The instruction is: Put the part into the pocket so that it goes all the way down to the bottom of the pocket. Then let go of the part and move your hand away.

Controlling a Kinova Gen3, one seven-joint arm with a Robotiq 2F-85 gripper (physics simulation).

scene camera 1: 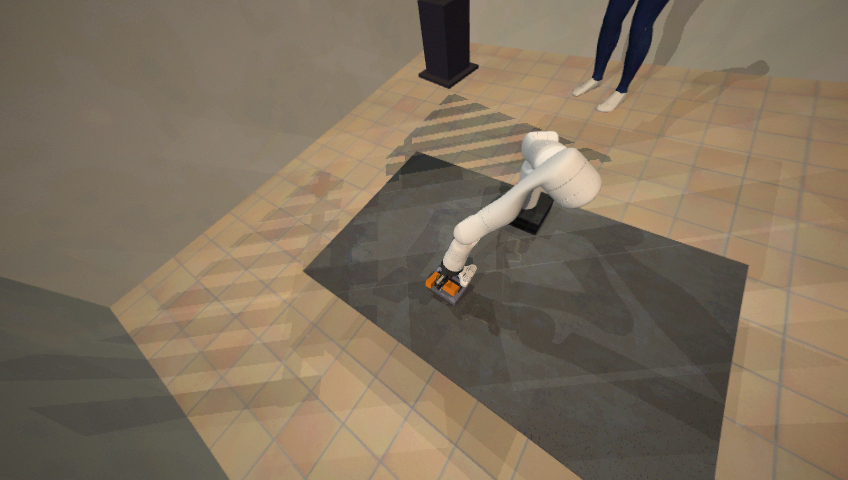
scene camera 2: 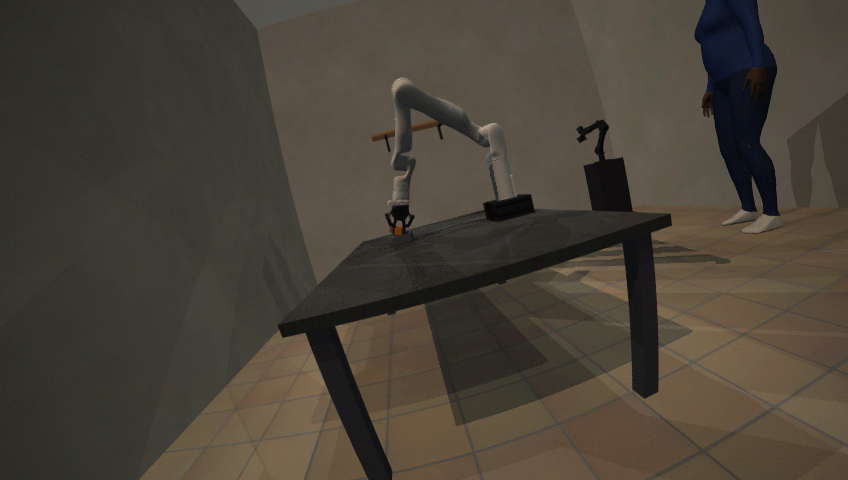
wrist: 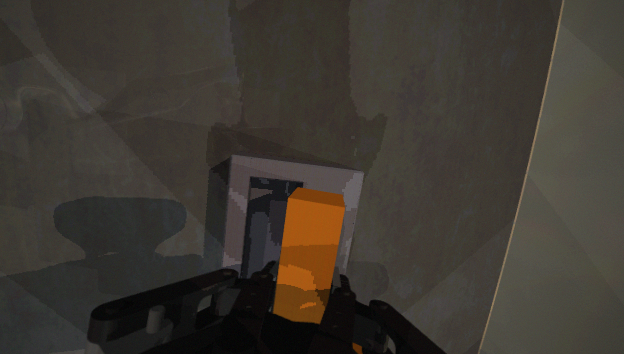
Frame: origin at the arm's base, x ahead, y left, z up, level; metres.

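Where they show: gripper, fingertip midpoint: (scene camera 1: 441, 286) (wrist: 307, 273); arm's base at its link origin: (scene camera 1: 525, 200) (scene camera 2: 506, 198).
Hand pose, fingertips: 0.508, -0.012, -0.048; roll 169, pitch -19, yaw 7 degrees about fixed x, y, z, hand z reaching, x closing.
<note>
Each offset is from my fingertips to the top centre of the thing, as dx, dy, dz. Level surfaces: height alone.
The orange part {+0.005, +0.012, +0.051} (scene camera 1: 452, 289) (scene camera 2: 395, 230) (wrist: 311, 235) is a long block, and another orange piece of it shows beyond the fingers in scene camera 1. My gripper (scene camera 1: 441, 281) (scene camera 2: 399, 230) (wrist: 307, 273) is shut on the part, with one finger on each side. The grey block with the pocket {-0.018, +0.011, +0.006} (scene camera 1: 455, 300) (scene camera 2: 404, 239) (wrist: 295, 167) lies under it. In the wrist view the part covers the pocket's right side and some of the right rim, and the dark left side of the pocket shows open. The near end of the pocket and the part's underside are hidden.
The block rests on the dark table {dz -0.031} (scene camera 1: 648, 333) (scene camera 2: 476, 255). The table's edge runs along the right in the wrist view. The robot's black base (scene camera 1: 531, 217) (scene camera 2: 509, 207) is farther back. A black pedestal (scene camera 1: 446, 41) (scene camera 2: 608, 187) and a standing person (scene camera 1: 633, 50) (scene camera 2: 740, 113) are beyond the table.
</note>
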